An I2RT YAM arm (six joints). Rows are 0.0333 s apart.
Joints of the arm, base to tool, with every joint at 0 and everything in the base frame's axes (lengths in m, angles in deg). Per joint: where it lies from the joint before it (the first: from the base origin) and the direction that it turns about. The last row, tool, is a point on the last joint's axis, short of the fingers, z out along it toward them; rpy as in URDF.
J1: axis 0 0 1 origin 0 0 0.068
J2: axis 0 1 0 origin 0.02 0.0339 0.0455
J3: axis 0 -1 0 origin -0.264 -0.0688 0
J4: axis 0 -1 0 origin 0.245 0.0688 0.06
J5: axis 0 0 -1 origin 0.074 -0.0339 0.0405
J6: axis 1 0 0 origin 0.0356 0 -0.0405
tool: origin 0 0 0 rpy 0 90 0
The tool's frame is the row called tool.
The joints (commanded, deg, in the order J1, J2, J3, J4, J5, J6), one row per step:
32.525, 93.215, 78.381, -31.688, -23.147, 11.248
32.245, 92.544, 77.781, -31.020, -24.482, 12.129
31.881, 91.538, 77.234, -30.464, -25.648, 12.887
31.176, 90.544, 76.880, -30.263, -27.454, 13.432
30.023, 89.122, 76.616, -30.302, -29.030, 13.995
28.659, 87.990, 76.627, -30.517, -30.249, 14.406
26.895, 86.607, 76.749, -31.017, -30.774, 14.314
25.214, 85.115, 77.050, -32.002, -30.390, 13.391
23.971, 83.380, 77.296, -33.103, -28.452, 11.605
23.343, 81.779, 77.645, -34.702, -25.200, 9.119
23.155, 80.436, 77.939, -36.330, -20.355, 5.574
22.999, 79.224, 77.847, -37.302, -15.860, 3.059
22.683, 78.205, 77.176, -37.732, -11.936, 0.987
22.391, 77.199, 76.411, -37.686, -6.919, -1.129
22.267, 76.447, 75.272, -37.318, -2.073, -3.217
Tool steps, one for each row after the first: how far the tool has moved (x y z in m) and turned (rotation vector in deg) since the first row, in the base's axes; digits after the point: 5 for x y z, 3 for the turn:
-0.00137, -0.00205, 0.00166, 1.490, 0.491, 0.064
-0.00339, -0.00521, 0.00539, 2.970, 0.598, 0.037
-0.00475, -0.00996, 0.00975, 4.654, 0.937, 0.283
-0.00610, -0.01789, 0.01664, 6.333, 0.920, -0.051
-0.00598, -0.02644, 0.02305, 7.639, 0.782, -0.738
-0.00576, -0.03776, 0.03085, 8.398, -0.097, -1.996
-0.00672, -0.04930, 0.03927, 8.217, -1.727, -3.338
-0.00982, -0.05962, 0.04799, 6.785, -4.500, -4.867
-0.01439, -0.06739, 0.05545, 3.978, -7.580, -6.336
-0.01883, -0.07343, 0.06087, -0.533, -11.362, -7.816
-0.02264, -0.07884, 0.06438, -4.489, -14.307, -9.598
-0.02526, -0.08430, 0.06447, -8.120, -16.470, -11.347
-0.02719, -0.09006, 0.06463, -12.433, -19.095, -13.822
-0.02843, -0.09449, 0.06200, -16.851, -21.241, -15.936

